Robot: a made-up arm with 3 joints. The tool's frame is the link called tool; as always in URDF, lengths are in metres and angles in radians. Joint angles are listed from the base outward. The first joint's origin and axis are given. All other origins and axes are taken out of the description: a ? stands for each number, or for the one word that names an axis. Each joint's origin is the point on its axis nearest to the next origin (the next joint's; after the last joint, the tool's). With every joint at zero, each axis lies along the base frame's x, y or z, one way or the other. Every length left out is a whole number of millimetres.
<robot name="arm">
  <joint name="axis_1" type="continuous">
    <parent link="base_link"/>
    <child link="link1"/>
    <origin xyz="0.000 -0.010 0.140"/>
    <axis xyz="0 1 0"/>
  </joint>
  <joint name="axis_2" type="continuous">
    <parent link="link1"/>
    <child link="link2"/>
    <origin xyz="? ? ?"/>
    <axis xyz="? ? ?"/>
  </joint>
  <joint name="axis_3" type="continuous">
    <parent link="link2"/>
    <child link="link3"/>
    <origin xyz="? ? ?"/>
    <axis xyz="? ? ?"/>
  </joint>
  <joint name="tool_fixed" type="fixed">
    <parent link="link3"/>
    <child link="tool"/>
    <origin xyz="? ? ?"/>
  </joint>
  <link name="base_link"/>
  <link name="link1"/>
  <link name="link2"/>
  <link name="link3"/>
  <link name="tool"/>
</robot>
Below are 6 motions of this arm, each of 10 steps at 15 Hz.
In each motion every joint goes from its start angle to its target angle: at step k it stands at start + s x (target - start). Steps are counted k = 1, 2, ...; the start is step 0. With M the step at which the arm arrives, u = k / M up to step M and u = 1 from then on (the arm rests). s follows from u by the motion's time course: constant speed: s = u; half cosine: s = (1 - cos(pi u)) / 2; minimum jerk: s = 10 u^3 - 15 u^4 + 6 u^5.
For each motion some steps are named. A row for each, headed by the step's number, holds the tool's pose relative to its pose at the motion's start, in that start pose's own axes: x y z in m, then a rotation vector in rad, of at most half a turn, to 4 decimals.
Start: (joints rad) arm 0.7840 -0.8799 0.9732
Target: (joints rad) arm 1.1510 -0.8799 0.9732
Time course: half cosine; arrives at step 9
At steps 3, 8, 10:
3: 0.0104 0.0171 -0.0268 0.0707 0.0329 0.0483
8: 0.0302 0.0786 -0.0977 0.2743 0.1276 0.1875
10: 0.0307 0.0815 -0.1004 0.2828 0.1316 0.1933

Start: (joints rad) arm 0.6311 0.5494 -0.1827
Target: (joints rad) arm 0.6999 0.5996 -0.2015
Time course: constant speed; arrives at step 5
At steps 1, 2, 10:
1: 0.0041 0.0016 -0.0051 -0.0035 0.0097 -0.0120
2: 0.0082 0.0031 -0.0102 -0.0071 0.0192 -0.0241
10: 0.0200 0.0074 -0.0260 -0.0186 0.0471 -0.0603

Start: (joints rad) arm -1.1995 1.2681 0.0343
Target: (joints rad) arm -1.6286 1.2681 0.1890
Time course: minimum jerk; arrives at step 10
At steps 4, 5, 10:
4: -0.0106 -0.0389 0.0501 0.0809 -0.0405 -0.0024
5: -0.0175 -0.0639 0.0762 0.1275 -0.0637 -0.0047
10: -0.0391 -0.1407 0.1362 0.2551 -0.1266 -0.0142

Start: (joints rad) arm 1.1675 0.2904 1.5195
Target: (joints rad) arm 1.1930 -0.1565 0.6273
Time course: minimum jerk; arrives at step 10
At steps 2, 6, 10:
2: 0.0014 0.0033 0.0035 0.0513 -0.0257 0.0034
6: 0.0001 0.0226 0.0471 0.6018 -0.2842 0.1244
10: -0.0109 0.0195 0.0672 0.8751 -0.3932 0.2436

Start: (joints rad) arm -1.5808 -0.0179 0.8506
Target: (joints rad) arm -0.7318 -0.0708 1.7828
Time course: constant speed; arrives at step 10
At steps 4, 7, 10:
4: 0.0481 0.0543 -0.1035 -0.3596 0.1555 0.3046
7: 0.0652 0.0970 -0.1796 -0.6113 0.1980 0.5714
10: 0.0688 0.1423 -0.2520 -0.8364 0.1704 0.8603

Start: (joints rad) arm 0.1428 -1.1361 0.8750
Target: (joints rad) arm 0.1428 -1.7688 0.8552
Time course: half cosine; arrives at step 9
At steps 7, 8, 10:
7: -0.0049 -0.0182 -0.0215 0.0170 -0.4257 0.3619
8: -0.0045 -0.0201 -0.0237 0.0186 -0.4672 0.3978
10: -0.0044 -0.0207 -0.0244 0.0191 -0.4816 0.4104

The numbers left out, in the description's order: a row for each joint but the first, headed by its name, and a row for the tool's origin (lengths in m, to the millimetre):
axis_2: xyz 0.350 0.000 0.300, axis 0 0 -1
axis_3: xyz -0.050 0.010 0.000, axis -1 0 0
tool: xyz 0.000 0.090 -0.060

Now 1 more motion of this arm.
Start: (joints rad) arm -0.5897 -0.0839 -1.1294
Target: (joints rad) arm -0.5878 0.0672 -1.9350
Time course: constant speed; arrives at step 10
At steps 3, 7, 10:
3: 0.0042 0.0125 0.0213 0.2417 -0.0429 -0.0149
7: 0.0070 0.0199 0.0528 0.5634 -0.1056 -0.0183
10: 0.0065 0.0181 0.0767 0.8040 -0.1551 -0.0079

